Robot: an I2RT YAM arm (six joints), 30 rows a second.
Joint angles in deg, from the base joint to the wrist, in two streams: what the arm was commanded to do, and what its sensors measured. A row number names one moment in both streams.
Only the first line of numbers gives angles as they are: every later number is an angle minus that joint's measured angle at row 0.
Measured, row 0:
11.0, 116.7, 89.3, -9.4, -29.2, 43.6
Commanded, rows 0 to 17:
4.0, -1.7, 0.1, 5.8, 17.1, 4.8
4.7, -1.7, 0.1, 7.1, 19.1, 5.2
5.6, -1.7, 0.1, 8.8, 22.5, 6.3
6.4, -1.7, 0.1, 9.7, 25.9, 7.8
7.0, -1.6, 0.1, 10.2, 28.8, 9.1
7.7, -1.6, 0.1, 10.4, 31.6, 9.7
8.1, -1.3, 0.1, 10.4, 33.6, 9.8
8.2, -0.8, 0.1, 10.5, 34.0, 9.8
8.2, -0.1, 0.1, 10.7, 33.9, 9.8
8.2, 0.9, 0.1, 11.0, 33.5, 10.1
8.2, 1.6, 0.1, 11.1, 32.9, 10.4
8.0, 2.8, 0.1, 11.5, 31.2, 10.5
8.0, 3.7, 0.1, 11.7, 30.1, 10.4
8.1, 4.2, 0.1, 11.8, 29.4, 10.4
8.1, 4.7, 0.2, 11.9, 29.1, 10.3
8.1, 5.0, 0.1, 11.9, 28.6, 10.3
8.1, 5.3, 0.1, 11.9, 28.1, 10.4
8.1, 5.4, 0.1, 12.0, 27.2, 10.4
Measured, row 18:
8.1, 3.9, 0.0, 11.4, 29.2, 9.5
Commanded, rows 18 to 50:
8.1, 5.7, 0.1, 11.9, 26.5, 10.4
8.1, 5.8, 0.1, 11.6, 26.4, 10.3
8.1, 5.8, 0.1, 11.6, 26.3, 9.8
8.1, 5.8, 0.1, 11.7, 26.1, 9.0
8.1, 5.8, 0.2, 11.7, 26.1, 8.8
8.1, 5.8, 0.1, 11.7, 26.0, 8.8
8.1, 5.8, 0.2, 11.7, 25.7, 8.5
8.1, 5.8, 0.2, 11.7, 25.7, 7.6
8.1, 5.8, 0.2, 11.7, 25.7, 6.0
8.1, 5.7, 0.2, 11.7, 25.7, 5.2
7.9, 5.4, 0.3, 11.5, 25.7, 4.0
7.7, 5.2, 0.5, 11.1, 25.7, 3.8
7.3, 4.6, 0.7, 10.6, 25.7, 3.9
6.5, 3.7, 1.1, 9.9, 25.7, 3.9
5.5, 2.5, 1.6, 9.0, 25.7, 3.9
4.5, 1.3, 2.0, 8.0, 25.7, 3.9
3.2, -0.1, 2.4, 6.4, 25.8, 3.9
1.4, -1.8, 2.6, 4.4, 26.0, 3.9
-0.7, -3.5, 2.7, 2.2, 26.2, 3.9
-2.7, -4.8, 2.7, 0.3, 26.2, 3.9
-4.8, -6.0, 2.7, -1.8, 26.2, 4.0
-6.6, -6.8, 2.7, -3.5, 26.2, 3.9
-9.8, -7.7, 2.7, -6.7, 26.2, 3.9
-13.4, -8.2, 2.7, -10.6, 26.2, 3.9
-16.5, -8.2, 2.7, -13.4, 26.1, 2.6
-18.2, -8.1, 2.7, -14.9, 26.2, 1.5
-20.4, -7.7, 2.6, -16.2, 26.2, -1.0
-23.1, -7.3, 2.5, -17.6, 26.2, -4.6
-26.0, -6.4, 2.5, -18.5, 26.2, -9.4
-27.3, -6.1, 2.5, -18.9, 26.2, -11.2
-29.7, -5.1, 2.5, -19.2, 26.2, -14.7
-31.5, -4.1, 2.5, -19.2, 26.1, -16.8
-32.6, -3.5, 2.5, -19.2, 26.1, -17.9
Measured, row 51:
-29.0, -6.6, 2.1, -19.1, 26.1, -7.4
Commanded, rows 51 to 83:
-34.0, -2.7, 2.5, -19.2, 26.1, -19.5
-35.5, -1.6, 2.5, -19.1, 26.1, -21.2
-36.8, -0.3, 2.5, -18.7, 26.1, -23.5
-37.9, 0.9, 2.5, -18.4, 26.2, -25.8
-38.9, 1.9, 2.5, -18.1, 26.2, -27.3
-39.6, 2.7, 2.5, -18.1, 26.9, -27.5
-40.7, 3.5, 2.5, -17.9, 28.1, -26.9
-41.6, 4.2, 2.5, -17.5, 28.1, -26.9
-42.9, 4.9, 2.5, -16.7, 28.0, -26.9
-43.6, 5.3, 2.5, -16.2, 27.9, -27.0
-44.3, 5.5, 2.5, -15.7, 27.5, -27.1
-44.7, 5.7, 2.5, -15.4, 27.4, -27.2
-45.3, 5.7, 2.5, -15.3, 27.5, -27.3
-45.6, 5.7, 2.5, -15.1, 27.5, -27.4
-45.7, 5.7, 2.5, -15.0, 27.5, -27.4
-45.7, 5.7, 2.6, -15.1, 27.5, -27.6
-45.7, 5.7, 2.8, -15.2, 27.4, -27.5
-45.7, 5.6, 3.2, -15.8, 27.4, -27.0
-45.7, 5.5, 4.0, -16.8, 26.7, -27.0
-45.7, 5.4, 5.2, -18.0, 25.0, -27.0
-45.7, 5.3, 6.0, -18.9, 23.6, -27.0
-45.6, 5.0, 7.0, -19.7, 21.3, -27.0
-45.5, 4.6, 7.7, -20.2, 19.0, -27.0
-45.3, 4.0, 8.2, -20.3, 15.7, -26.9
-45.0, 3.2, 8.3, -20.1, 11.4, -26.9
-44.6, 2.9, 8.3, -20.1, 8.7, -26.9
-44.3, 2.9, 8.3, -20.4, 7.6, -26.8
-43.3, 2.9, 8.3, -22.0, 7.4, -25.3
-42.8, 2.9, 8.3, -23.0, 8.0, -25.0
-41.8, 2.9, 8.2, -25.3, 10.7, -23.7
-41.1, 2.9, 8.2, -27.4, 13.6, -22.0
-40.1, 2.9, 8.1, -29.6, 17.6, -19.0
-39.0, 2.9, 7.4, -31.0, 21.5, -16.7
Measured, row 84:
-41.2, 4.5, 7.3, -29.3, 14.0, -22.7
